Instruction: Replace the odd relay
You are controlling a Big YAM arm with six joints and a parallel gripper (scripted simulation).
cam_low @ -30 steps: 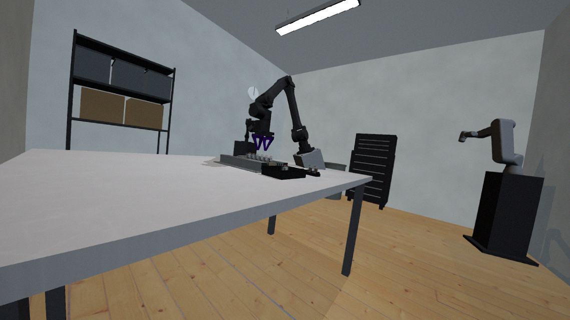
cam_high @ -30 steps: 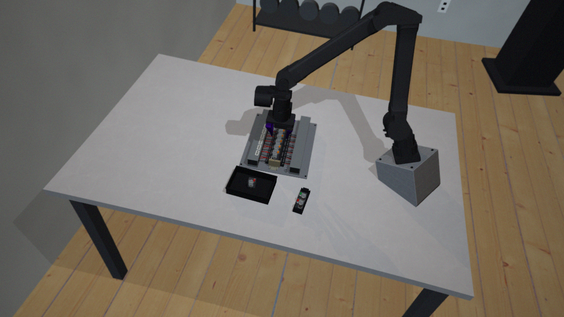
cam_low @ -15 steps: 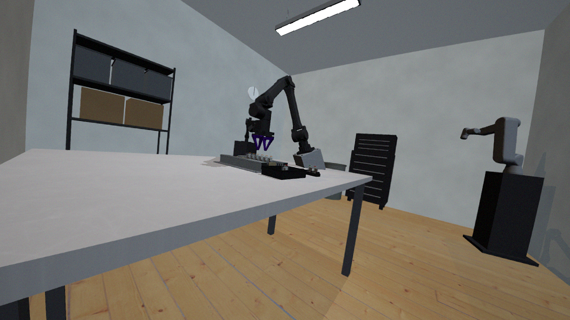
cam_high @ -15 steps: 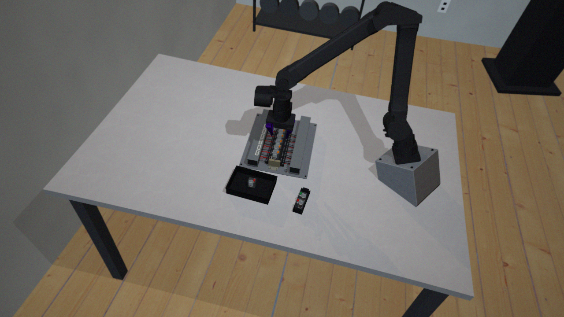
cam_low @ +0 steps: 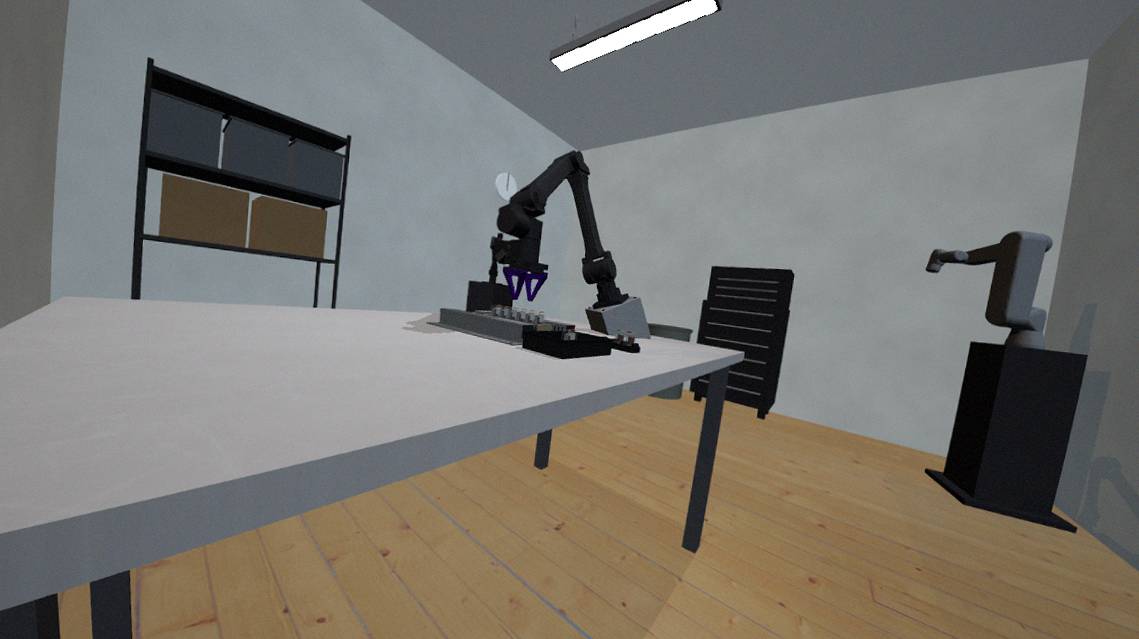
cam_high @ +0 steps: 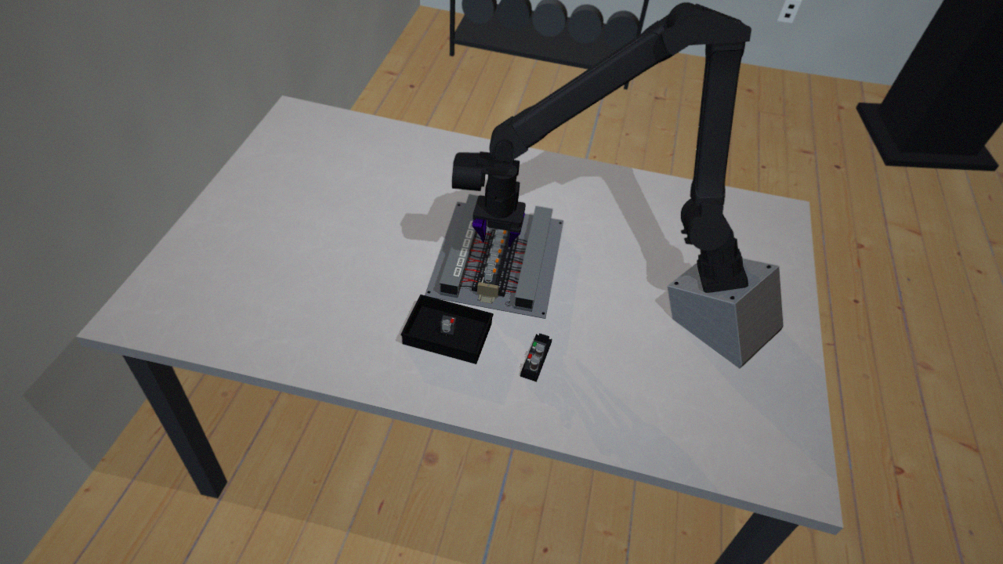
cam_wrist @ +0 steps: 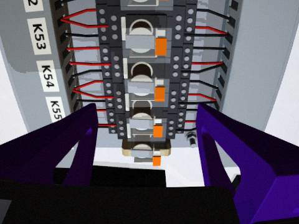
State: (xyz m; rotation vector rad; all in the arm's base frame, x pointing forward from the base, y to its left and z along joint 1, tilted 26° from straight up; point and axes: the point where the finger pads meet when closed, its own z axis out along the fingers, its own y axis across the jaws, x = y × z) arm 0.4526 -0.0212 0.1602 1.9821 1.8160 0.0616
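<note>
Right now the grey panel is 100 mm below my hand, 50 mm to the right of it and 10 mm behind it.
</note>
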